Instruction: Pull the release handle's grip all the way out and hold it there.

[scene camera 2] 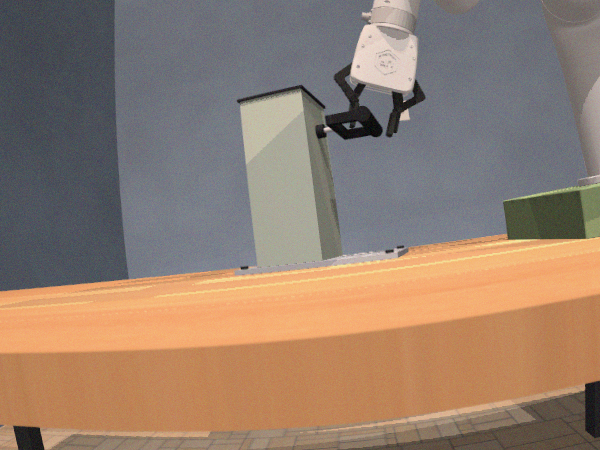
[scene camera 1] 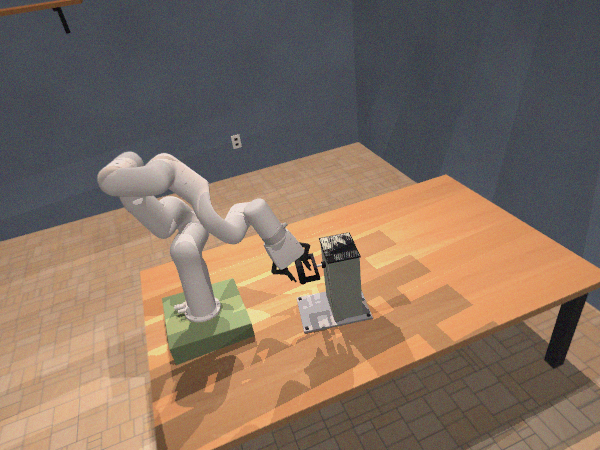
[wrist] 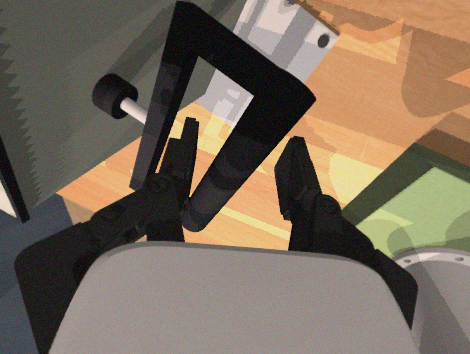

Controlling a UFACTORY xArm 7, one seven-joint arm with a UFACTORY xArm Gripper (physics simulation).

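Observation:
The release handle's black rectangular frame has a round grip bar point(scene camera 1: 300, 271) point(scene camera 2: 370, 121) point(wrist: 235, 160) on its outer side. A short stretch of white rod point(scene camera 1: 321, 265) point(scene camera 2: 327, 130) point(wrist: 133, 110) joins it to a black collar point(scene camera 2: 320, 131) point(wrist: 112, 95) on the tall grey-green housing point(scene camera 1: 344, 290) point(scene camera 2: 280, 190) point(wrist: 50, 100). My gripper point(scene camera 1: 301, 274) point(scene camera 2: 371, 130) point(wrist: 241, 145) is open, with its fingers on either side of the grip bar. One finger is inside the frame's opening, the other outside it on the robot-base side, with a gap to the bar in the wrist view.
The housing stands on a light grey plate point(scene camera 1: 306, 317) point(scene camera 2: 380, 256) point(wrist: 300, 55) bolted to the wooden table point(scene camera 1: 500, 240) point(scene camera 2: 300, 325). The arm's green base block point(scene camera 1: 210, 340) point(scene camera 2: 545, 215) point(wrist: 430, 210) stands on the table on the grip's side of the housing.

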